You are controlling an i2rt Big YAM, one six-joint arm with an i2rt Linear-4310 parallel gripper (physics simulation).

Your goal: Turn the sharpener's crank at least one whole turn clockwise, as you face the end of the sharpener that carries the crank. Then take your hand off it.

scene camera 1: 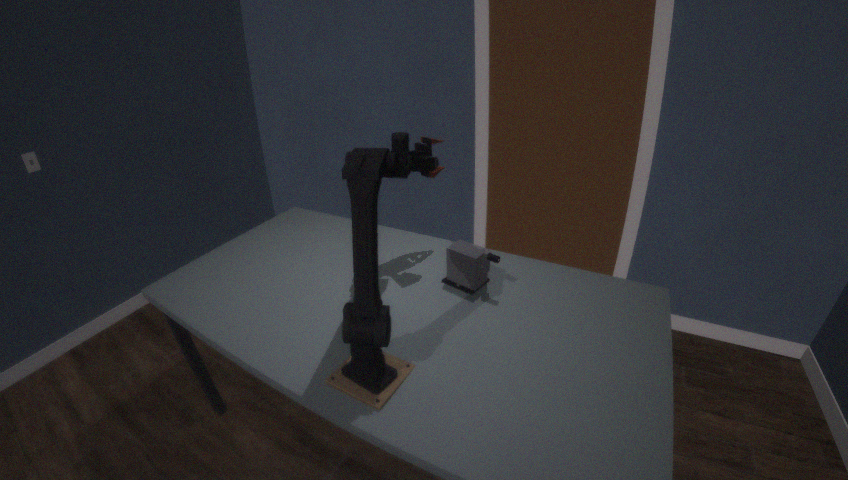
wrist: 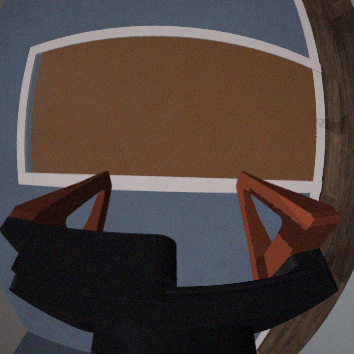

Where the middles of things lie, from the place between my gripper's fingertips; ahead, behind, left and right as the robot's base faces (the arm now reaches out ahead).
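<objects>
Sharpener (scene camera 1: 464,260): well below my hand, a good way behind it, a good way to the right of it.
</objects>
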